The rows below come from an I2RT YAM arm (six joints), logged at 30 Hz.
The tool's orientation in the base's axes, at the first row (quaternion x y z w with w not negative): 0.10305 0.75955 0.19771 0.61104
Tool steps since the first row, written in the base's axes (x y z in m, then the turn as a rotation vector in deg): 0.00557 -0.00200 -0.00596 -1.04 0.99 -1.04; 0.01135 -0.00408 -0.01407 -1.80 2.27 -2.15; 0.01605 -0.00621 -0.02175 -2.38 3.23 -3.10; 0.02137 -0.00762 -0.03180 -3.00 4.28 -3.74; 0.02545 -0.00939 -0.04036 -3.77 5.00 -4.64; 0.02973 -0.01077 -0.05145 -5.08 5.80 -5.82; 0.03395 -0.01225 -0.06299 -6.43 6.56 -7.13; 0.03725 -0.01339 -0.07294 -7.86 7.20 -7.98; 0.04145 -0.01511 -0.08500 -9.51 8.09 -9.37; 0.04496 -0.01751 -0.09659 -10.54 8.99 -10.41; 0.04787 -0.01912 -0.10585 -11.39 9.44 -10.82
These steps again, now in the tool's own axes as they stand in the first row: 0.00320 -0.00482 0.00609 1.56 0.54 -0.65; 0.00823 -0.01064 0.01275 3.23 1.28 -0.97; 0.01311 -0.01623 0.01828 4.59 1.79 -1.20; 0.02023 -0.02224 0.02495 5.72 2.52 -1.51; 0.02618 -0.02783 0.03009 6.98 2.85 -1.97; 0.03448 -0.03416 0.03594 8.65 3.17 -2.89; 0.04315 -0.04077 0.04179 10.43 3.42 -3.84; 0.05076 -0.04632 0.04653 11.77 3.75 -4.96; 0.05980 -0.05337 0.05241 13.74 4.10 -6.16; 0.06832 -0.06077 0.05742 15.26 4.56 -6.82; 0.07522 -0.06641 0.06158 16.00 4.86 -7.50
